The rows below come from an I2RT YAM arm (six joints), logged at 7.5 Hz.
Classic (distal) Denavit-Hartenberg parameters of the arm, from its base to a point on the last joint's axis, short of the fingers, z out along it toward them. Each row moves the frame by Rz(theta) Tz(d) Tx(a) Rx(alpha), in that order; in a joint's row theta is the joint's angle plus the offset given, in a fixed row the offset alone. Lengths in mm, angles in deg.
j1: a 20  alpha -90  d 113.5  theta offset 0
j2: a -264  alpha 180  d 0  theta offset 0
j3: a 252.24  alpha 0  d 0  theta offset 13.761
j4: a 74  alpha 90  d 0  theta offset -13.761
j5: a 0  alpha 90  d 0  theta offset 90
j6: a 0  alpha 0  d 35.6  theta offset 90
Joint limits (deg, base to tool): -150..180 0..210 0..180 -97..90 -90..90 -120..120
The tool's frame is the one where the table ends.
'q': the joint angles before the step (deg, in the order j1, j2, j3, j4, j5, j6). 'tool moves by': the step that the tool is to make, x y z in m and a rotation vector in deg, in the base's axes. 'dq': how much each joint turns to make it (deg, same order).
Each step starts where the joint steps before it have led.
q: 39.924, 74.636, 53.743, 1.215, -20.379, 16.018
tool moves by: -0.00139, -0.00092, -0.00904, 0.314, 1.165, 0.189
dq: -0.024, -0.027, -1.954, 1.557, -0.536, 0.916
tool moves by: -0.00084, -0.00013, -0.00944, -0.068, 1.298, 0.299
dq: 0.025, 0.317, -1.638, 1.162, -0.529, 0.682
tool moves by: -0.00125, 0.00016, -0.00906, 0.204, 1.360, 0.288
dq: 0.119, 0.331, -1.651, 1.429, -0.529, 0.969
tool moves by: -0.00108, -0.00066, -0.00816, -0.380, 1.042, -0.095
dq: 0.034, 0.240, -1.377, 0.737, -0.021, 0.432
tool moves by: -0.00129, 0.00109, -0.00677, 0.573, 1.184, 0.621
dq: 0.231, 0.452, -1.226, 1.540, -0.818, 1.042
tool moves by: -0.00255, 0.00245, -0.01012, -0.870, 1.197, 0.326
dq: 0.714, 0.768, -1.275, 0.678, 0.310, 0.285
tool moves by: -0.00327, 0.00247, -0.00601, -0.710, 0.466, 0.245
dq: 0.848, 0.346, -0.841, 0.386, 0.642, 0.046
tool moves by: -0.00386, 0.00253, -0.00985, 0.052, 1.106, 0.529
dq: 0.864, 0.690, -1.689, 1.938, -0.024, 0.917
